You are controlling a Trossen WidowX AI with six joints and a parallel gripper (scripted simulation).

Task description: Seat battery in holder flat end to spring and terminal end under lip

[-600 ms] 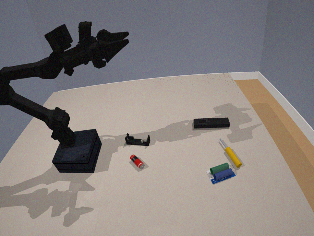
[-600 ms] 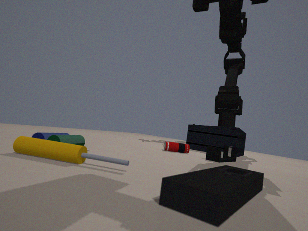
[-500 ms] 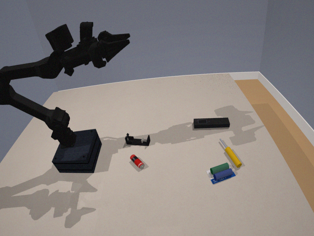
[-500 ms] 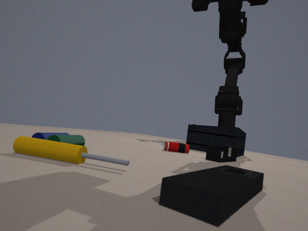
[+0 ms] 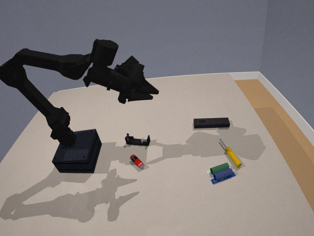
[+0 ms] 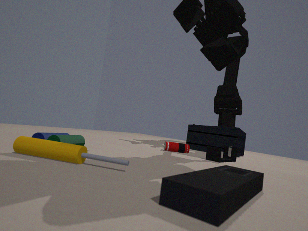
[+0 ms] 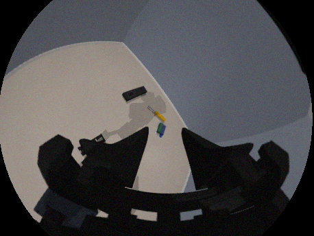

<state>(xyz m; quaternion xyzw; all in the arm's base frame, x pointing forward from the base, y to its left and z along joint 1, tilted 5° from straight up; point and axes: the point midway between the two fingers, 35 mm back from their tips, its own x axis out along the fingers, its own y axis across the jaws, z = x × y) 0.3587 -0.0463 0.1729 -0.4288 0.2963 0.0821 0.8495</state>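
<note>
Right now my gripper tip is 100 mm past the battery, 40 mm to the left of it and 240 mm above it. The rest, counted from my gripper tip: black box 240 mm ahead, 110 mm to the left, 240 mm below; then yellow-handled screwdriver 250 mm ahead, 60 mm to the right, 250 mm below.
</note>
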